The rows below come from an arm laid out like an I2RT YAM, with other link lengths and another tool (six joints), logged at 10 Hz.
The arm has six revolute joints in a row. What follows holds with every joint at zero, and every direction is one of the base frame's. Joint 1 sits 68.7 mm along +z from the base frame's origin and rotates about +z. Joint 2 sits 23.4 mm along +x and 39.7 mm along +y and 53.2 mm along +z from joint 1 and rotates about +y. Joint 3 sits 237.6 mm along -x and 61.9 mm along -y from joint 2 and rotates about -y. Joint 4 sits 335.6 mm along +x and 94.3 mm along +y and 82.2 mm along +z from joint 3 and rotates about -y. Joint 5 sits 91 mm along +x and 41.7 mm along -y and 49.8 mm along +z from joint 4 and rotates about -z. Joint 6 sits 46.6 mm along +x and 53.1 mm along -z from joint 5 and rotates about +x. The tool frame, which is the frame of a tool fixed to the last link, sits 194 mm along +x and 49 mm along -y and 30 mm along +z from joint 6; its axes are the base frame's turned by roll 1.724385, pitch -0.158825 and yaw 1.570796 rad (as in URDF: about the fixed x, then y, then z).
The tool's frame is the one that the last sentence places.
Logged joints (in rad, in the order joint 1, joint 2, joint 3, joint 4, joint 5, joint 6), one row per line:
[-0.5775 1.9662 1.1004 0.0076 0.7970 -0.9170]
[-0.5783 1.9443 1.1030 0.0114 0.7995 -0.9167]
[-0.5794 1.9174 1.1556 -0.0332 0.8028 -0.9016]
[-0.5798 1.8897 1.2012 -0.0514 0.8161 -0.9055]
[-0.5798 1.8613 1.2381 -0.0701 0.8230 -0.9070]
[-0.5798 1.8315 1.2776 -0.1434 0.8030 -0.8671]
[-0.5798 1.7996 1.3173 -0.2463 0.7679 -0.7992]
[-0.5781 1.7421 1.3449 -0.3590 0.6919 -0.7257]
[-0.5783 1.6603 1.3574 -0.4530 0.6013 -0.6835]
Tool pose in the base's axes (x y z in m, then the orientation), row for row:
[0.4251 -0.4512 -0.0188 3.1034 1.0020 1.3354]
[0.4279 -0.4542 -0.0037 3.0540 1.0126 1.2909]
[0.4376 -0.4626 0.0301 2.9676 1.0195 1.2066]
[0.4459 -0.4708 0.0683 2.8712 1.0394 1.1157]
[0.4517 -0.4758 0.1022 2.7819 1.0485 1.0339]
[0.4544 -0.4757 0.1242 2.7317 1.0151 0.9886]
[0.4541 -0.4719 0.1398 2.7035 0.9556 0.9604]
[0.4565 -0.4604 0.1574 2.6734 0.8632 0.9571]
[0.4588 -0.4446 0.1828 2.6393 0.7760 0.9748]
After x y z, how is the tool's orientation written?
As angles about the fixed x, y, z axes (roll, pitch, yaw), in radians.
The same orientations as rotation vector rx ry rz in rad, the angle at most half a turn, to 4 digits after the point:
[1.8034 1.4529 -0.9684]
[1.7991 1.4246 -0.9557]
[1.8027 1.3762 -0.9307]
[1.7899 1.3202 -0.9167]
[1.7794 1.2749 -0.8987]
[1.8016 1.2575 -0.8533]
[1.8465 1.2497 -0.7894]
[1.8936 1.2622 -0.6764]
[1.9151 1.2875 -0.5531]

